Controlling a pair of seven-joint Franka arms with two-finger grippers.
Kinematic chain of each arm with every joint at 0, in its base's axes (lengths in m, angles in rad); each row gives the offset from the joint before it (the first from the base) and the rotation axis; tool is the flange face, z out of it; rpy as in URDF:
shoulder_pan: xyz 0 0 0.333 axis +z
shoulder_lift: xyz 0 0 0 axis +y
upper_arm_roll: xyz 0 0 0.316 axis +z
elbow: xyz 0.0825 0 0 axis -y
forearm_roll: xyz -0.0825 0 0.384 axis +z
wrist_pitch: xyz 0 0 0 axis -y
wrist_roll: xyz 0.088 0 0 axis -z
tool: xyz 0 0 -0.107 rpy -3.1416 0 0
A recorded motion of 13 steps. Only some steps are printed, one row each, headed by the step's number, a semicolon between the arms.
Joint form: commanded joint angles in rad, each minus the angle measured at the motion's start. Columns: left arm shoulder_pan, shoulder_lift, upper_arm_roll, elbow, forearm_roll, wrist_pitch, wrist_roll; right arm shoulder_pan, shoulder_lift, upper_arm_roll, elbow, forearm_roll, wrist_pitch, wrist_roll.
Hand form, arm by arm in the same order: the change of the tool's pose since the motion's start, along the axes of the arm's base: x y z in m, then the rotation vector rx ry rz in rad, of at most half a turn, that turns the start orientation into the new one. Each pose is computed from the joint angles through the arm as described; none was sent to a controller.
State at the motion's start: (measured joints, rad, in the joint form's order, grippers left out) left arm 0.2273 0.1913 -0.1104 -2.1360 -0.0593 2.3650 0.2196; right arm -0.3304 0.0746 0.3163 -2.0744 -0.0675 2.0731 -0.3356
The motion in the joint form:
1: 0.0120 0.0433 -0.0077 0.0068 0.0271 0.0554 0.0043; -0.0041 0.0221 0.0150 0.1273 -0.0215 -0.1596 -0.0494
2: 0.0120 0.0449 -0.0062 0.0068 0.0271 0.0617 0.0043; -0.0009 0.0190 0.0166 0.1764 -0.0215 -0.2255 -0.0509
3: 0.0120 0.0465 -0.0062 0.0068 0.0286 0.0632 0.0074; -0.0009 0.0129 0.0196 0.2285 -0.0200 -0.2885 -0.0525
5: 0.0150 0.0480 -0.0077 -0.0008 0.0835 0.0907 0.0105; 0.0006 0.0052 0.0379 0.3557 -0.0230 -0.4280 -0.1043
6: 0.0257 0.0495 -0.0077 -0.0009 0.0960 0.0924 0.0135; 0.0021 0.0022 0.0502 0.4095 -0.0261 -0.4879 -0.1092
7: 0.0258 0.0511 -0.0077 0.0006 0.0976 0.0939 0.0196; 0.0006 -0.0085 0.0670 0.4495 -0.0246 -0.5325 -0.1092
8: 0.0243 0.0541 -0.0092 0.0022 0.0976 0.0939 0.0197; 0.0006 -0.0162 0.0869 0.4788 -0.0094 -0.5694 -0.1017
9: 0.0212 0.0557 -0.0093 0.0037 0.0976 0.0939 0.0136; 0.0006 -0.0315 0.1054 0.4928 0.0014 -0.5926 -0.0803
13: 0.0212 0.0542 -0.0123 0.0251 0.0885 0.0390 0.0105; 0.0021 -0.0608 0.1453 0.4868 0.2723 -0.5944 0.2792
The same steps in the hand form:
1: 0.0065 0.0040 -0.0165 0.0172 -0.0180 -0.0154; 0.0132 0.0012 0.0336 -0.0112 0.0547 0.0607
2: 0.0070 0.0050 -0.0169 0.0182 -0.0225 -0.0136; 0.0153 0.0028 0.0529 -0.0140 0.0685 0.0622
3: 0.0071 0.0050 -0.0176 0.0192 -0.0225 -0.0177; 0.0169 0.0036 0.0756 -0.0160 0.0737 0.0613
5: 0.0072 0.0060 -0.0190 0.0591 -0.0372 -0.0583; 0.0183 0.0121 0.1289 -0.0182 0.0806 0.1216
6: 0.0065 0.0121 -0.0198 0.0677 -0.0362 -0.0598; 0.0166 0.0186 0.1514 -0.0222 0.0837 0.1354
7: 0.0071 0.0122 -0.0199 0.0692 -0.0377 -0.0668; 0.0124 0.0270 0.1727 -0.0247 0.0778 0.1463
8: 0.0077 0.0106 -0.0209 0.0683 -0.0366 -0.0699; 0.0079 0.0395 0.1878 -0.0131 0.0771 0.1549
9: 0.0084 0.0088 -0.0212 0.0676 -0.0365 -0.0669; 0.0016 0.0517 0.2006 -0.0105 0.0708 0.1501
13: 0.0099 0.0077 -0.0165 0.0567 -0.0055 -0.0608; -0.0125 0.1072 0.2150 0.2091 0.0894 -0.1680

